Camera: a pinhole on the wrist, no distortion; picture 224 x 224 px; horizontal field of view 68.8 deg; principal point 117.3 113.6 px. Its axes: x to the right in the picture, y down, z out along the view. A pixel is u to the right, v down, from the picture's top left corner.
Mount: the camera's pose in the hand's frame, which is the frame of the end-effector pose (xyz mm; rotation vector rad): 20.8 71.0 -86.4 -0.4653 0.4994 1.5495
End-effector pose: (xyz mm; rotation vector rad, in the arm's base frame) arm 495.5 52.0 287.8 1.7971 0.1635 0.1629
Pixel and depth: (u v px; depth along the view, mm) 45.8 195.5 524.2
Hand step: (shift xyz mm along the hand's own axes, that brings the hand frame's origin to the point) -227.4 179.0 481.9
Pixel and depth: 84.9 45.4 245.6
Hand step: 127.5 175.1 139.3
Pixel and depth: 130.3 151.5 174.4
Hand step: -18.3 181.7 49.4
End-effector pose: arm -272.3 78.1 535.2 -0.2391 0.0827 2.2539
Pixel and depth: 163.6 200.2 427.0
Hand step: -205.1 410.0 200.1
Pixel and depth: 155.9 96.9 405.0
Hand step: 62.8 383.3 188.6
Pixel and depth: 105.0 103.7 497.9
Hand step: 57.6 327.7 341.3
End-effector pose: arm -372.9 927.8 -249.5 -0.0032 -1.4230 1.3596
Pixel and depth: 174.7 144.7 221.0
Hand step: -21.8 260.6 51.0
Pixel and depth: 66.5 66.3 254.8
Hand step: 100.1 154.8 165.2
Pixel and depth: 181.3 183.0 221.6
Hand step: -74.0 267.1 47.8
